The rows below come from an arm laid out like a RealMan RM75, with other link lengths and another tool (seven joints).
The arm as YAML. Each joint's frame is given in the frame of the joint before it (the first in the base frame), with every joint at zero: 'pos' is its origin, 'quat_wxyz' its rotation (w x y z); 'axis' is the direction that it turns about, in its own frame. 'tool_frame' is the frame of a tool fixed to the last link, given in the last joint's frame.
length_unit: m
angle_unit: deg
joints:
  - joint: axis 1
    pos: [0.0, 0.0, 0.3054]
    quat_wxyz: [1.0, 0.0, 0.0, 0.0]
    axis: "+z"
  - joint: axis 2
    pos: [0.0, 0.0, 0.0]
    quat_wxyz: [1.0, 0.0, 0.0, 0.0]
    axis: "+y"
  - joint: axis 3
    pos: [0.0, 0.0, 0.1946]
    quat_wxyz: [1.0, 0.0, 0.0, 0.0]
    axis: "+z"
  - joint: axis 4
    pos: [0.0, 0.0, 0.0]
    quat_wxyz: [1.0, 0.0, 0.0, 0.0]
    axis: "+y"
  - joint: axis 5
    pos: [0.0, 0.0, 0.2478]
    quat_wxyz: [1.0, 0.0, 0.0, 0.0]
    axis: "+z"
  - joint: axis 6
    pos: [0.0, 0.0, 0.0]
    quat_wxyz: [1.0, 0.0, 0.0, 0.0]
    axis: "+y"
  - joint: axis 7
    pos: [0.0, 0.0, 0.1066]
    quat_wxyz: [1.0, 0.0, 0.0, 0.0]
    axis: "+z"
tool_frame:
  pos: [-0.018, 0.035, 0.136]
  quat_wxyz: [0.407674, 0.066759, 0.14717, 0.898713]
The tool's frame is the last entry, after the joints.
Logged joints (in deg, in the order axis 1, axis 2, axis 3, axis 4, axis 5, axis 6, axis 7), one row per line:
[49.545, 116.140, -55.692, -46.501, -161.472, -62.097, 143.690]
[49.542, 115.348, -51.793, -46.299, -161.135, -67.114, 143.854]
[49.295, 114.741, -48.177, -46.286, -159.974, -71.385, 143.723]
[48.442, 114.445, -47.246, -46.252, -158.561, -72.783, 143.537]
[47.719, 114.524, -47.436, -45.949, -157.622, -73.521, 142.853]
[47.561, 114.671, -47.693, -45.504, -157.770, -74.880, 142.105]
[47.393, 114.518, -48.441, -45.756, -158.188, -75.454, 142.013]
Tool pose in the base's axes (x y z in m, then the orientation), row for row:
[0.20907, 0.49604, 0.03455, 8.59, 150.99, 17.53]
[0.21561, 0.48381, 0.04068, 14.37, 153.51, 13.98]
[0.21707, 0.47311, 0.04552, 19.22, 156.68, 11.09]
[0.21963, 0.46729, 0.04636, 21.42, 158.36, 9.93]
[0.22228, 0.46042, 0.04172, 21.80, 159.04, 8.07]
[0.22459, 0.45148, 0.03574, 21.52, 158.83, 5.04]
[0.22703, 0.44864, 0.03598, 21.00, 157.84, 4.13]
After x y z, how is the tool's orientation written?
As a rotation vector, in degrees.
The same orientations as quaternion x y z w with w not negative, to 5 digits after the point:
[0.05477, 0.96280, 0.11178, 0.23983]
[0.09059, 0.96772, 0.08813, 0.21803]
[0.11928, 0.97233, 0.06882, 0.18872]
[0.13177, 0.97421, 0.06109, 0.17270]
[0.13372, 0.97553, 0.04950, 0.16737]
[0.13223, 0.97595, 0.03097, 0.17055]
[0.12969, 0.97478, 0.02551, 0.17979]

